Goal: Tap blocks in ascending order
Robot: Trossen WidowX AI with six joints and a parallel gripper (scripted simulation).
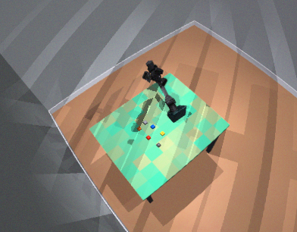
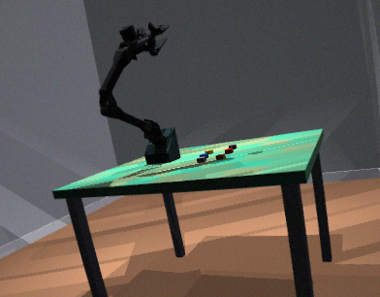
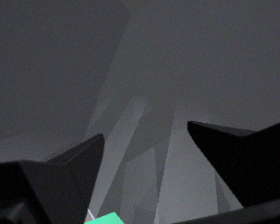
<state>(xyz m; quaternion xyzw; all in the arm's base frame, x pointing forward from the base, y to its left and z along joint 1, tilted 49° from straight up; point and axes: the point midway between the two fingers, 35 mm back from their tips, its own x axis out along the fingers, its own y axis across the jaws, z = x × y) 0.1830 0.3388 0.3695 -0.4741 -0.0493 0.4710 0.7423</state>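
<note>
The red block lies 17 cm ahead of my gripper tip, 6 cm to the left of it and 61 cm below it. From my gripper tip the other things lie so: blue block (6 cm ahead, 61 cm below); then grey block (9 cm ahead, 9 cm to the right, 61 cm below); then yellow block (4 cm ahead, 11 cm to the left, 61 cm below).
</note>
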